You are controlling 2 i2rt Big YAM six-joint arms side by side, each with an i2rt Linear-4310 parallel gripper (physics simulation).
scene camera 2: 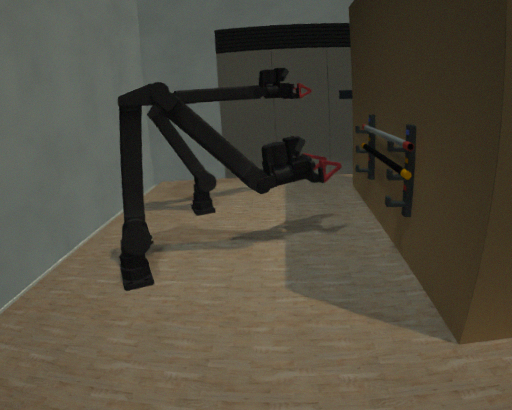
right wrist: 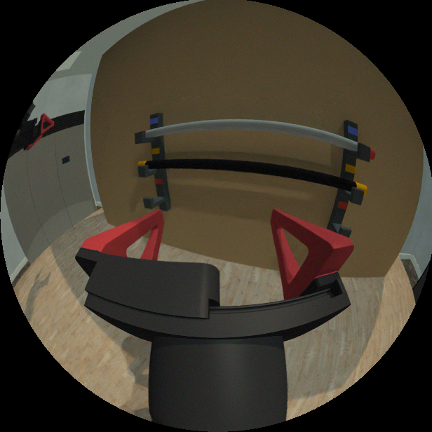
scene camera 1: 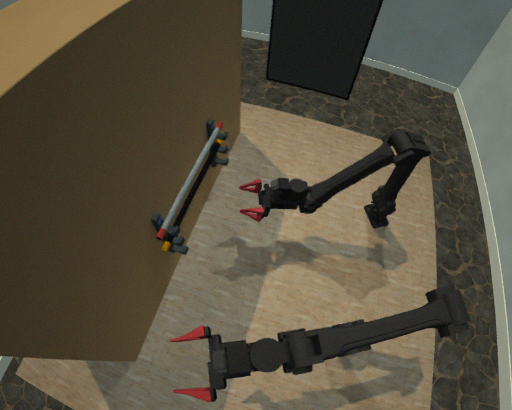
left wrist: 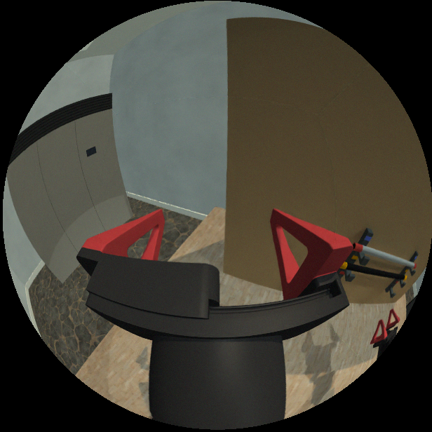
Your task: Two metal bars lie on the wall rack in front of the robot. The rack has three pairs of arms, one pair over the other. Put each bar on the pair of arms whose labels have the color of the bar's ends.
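Frame: origin at the left arm's base, x ahead, y left, z up, level; centimetres.
Seen in the pictures: left gripper, fingertip midpoint: (scene camera 2: 306, 91) (scene camera 1: 172, 365); right gripper, fingertip midpoint: (scene camera 2: 333, 162) (scene camera 1: 239, 199); left arm's base, link origin: (scene camera 2: 203, 210); right arm's base, link origin: (scene camera 2: 137, 278) (scene camera 1: 375, 216).
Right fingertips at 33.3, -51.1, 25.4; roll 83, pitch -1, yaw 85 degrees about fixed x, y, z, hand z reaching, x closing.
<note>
Pixels of each thing's top centre, then the offset from my right fingertips to it, as dx, dy, dz. Level surfaces: height alone.
- grey bar with red ends, top centre: (scene camera 2: 382, 131) (scene camera 1: 192, 171) +14.8, -6.5, +9.7
- black bar with yellow ends, top centre: (scene camera 2: 381, 154) (scene camera 1: 194, 186) +15.1, -5.8, +2.2
- wooden floor, surface height: dz -25.4
The wall rack (scene camera 1: 210, 128) (scene camera 2: 408, 202) (right wrist: 164, 194) has blue labels at the top arms, yellow at the middle and red at the bottom. A grey bar with red ends (scene camera 1: 191, 179) (scene camera 2: 387, 136) (left wrist: 385, 255) (right wrist: 250, 125) lies on the top, blue-labelled pair. A black bar with yellow ends (scene camera 2: 385, 160) (left wrist: 375, 270) (right wrist: 250, 168) lies on the middle, yellow-labelled pair. The bottom pair holds no bar. My right gripper (scene camera 1: 240, 200) (scene camera 2: 334, 163) (right wrist: 216, 215) is open and empty, facing the rack at a distance. My left gripper (scene camera 1: 172, 366) (left wrist: 217, 214) is open and empty, off to the rack's side.
The brown wall (scene camera 1: 100, 200) (scene camera 2: 430, 75) (left wrist: 280, 125) (right wrist: 230, 75) carries the rack and ends in a vertical edge in the left wrist view. A black panel (scene camera 1: 320, 45) stands at the back in scene camera 1. Both arms stand over the wooden floor (scene camera 1: 320, 270) (scene camera 2: 225, 325).
</note>
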